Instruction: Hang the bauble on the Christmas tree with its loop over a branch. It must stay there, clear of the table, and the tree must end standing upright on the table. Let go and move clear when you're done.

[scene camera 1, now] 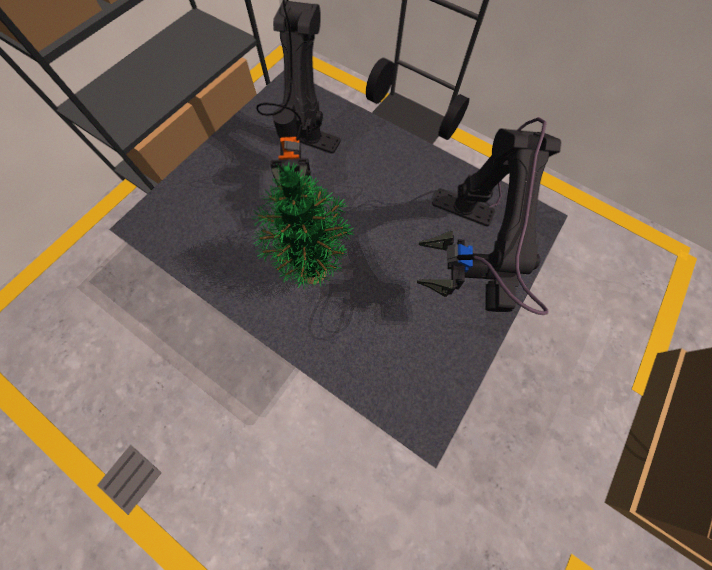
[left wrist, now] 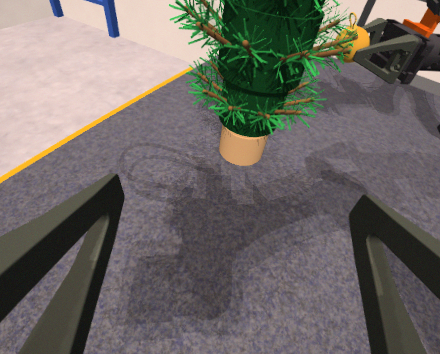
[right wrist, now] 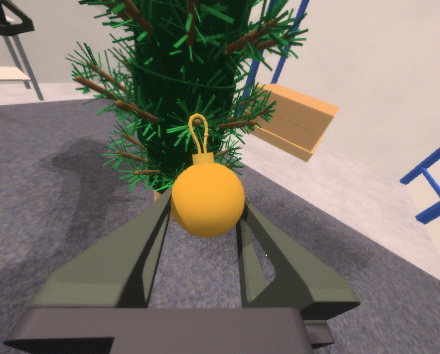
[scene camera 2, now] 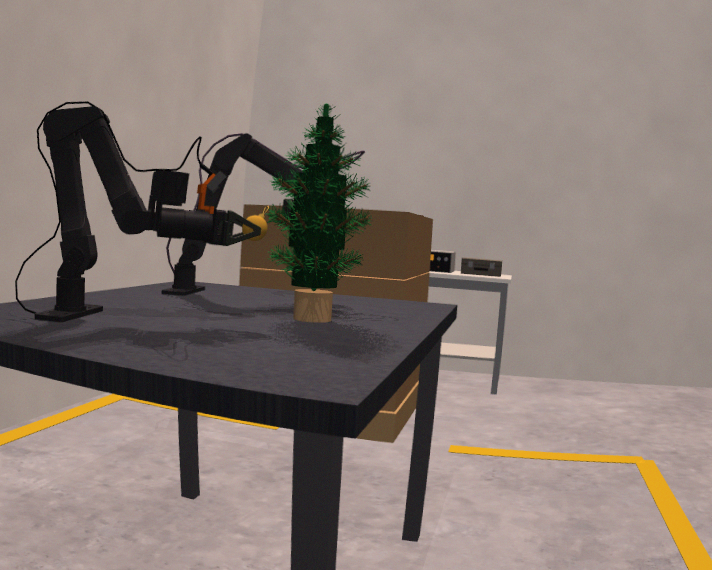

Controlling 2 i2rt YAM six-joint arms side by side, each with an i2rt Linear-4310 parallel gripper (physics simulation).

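Where they show: left gripper, fingertip midpoint: point(scene camera 1: 418, 262) point(left wrist: 240, 195); right gripper, fingertip midpoint: point(right wrist: 206, 198) point(scene camera 2: 257, 231); left arm's base, link origin: point(scene camera 1: 462, 207) point(scene camera 2: 184, 291); right arm's base, link origin: point(scene camera 1: 312, 138) point(scene camera 2: 70, 314).
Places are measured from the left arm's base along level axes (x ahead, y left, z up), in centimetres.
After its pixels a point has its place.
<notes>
The green tree point(scene camera 1: 302, 228) {x 45.4, y -31.0, z 34.7 cm} point(scene camera 2: 320, 201) {x 42.2, y -39.9, z 24.6 cm} point(left wrist: 255, 70) {x 40.7, y -28.7, z 17.6 cm} point(right wrist: 185, 65) {x 36.6, y -37.4, z 24.7 cm} stands upright on its wooden base point(scene camera 2: 312, 305) {x 41.7, y -38.5, z 3.4 cm} point(left wrist: 242, 147) {x 40.4, y -30.6, z 4.2 cm}. My right gripper point(scene camera 2: 259, 229) {x 30.5, y -44.4, z 18.0 cm} point(left wrist: 346, 48) {x 30.5, y -44.4, z 18.0 cm} point(right wrist: 206, 198) {x 30.5, y -44.4, z 18.0 cm} is shut on the orange bauble point(scene camera 2: 255, 225) point(left wrist: 356, 39) point(right wrist: 208, 192), beside the tree at mid height, well above the table. The bauble's loop point(right wrist: 205, 137) {x 31.6, y -42.9, z 22.0 cm} points up. In the right wrist view a branch end shows behind the loop's opening; the loop looks just short of it. In scene camera 1 the tree hides the bauble. My left gripper point(scene camera 1: 419, 263) {x 36.4, y -7.0, z 22.4 cm} point(left wrist: 240, 195) {x 36.4, y -7.0, z 22.4 cm} is open and empty, apart from the tree.
The dark table point(scene camera 1: 403, 380) {x 59.7, y 2.0, z 0.0 cm} point(scene camera 2: 207, 362) {x 33.6, y -86.2, z 0.0 cm} carries both arm bases. In scene camera 1 a shelf rack point(scene camera 1: 160, 71) stands at the upper left and a hand truck point(scene camera 1: 409, 121) behind the table. In scene camera 2 large cardboard boxes point(scene camera 2: 385, 243) stand behind the tree.
</notes>
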